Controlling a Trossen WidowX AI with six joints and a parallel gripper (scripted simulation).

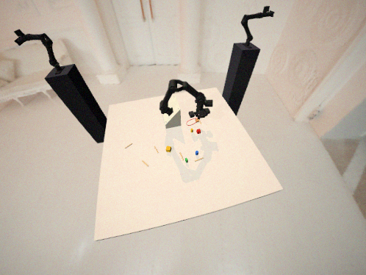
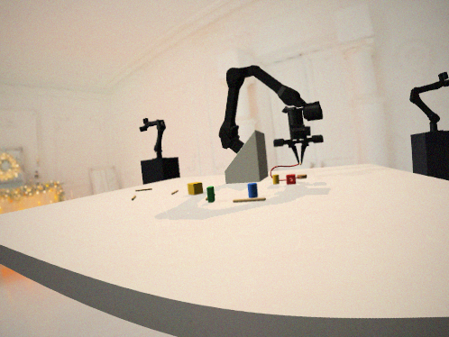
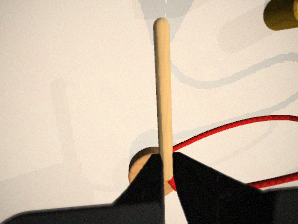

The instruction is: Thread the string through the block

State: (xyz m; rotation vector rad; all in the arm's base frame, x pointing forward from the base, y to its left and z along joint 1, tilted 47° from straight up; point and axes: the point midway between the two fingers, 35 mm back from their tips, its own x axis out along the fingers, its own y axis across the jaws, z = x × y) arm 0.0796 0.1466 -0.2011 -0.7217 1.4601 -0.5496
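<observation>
The round wooden button is 4 cm behind my gripper tip and 5 cm below it. Round my gripper tip: blue cylinder 33 cm ahead, 10 cm to the right, 4 cm below; yellow round button 8 cm ahead, 8 cm to the right, 4 cm below; red block 11 cm ahead, 3 cm to the right, 4 cm below.
</observation>
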